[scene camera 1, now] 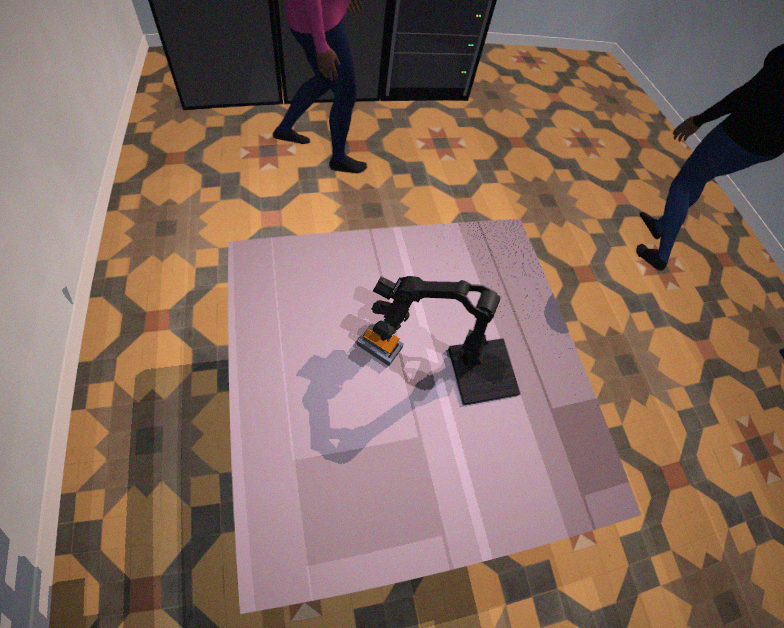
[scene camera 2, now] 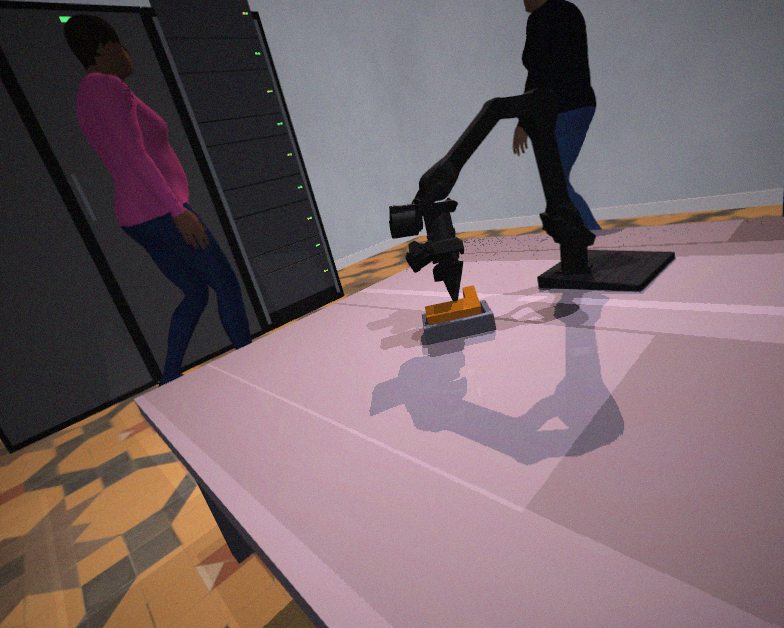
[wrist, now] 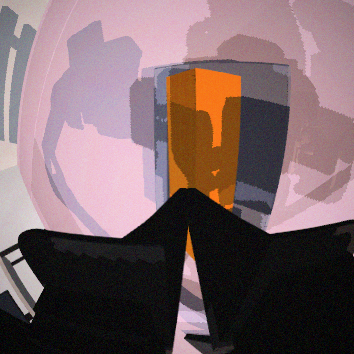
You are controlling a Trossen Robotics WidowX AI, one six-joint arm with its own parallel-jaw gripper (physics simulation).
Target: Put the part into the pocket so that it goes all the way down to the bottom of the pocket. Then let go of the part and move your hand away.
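Pixels of known places: gripper, fingertip midpoint: (scene camera 1: 382, 339) (scene camera 2: 455, 300) (wrist: 186, 195); arm's base at its link origin: (scene camera 1: 471, 357) (scene camera 2: 574, 268).
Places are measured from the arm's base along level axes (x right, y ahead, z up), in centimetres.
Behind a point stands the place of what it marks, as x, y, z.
Note:
The orange L-shaped part (scene camera 1: 390, 344) {13.0, 26.9, 3.7} (scene camera 2: 451, 314) {15.5, 31.3, 2.0} (wrist: 217, 90) {20.4, 31.3, 3.0} lies in the grey pocket block (scene camera 1: 375, 354) {12.5, 32.3, 0.0} (scene camera 2: 461, 329) {13.1, 32.7, -0.6} (wrist: 272, 86) {22.4, 29.5, 1.2}. Its long bar stands above the rim in the second scene view, and its raised short leg is at the end towards the robot base. In the wrist view the part lies near the left wall, with a dark gap to its right. My gripper (scene camera 1: 382, 332) {15.4, 29.0, 4.0} (scene camera 2: 455, 298) {15.4, 29.0, 4.0} (wrist: 186, 195) {15.4, 29.0, 4.0} is shut and empty, its tips at or just above the top of the bar. The fingers hide the part's near end in the wrist view; the pocket bottom beneath the part is hidden.
The pocket block stands on the pink table (scene camera 1: 261, 523) {-27.0, 83.5, -2.3} (scene camera 2: 392, 523) {-0.6, 75.8, -2.4}. The black robot base (scene camera 1: 490, 382) {-10.8, -2.8, -0.7} (scene camera 2: 615, 268) {-8.5, -0.2, -0.6} stands on the same table. A person in pink (scene camera 1: 314, 16) (scene camera 2: 130, 150) and a person in black (scene camera 1: 746, 111) (scene camera 2: 562, 65) stand beyond the table, near dark cabinets (scene camera 1: 222, 52) (scene camera 2: 229, 143).

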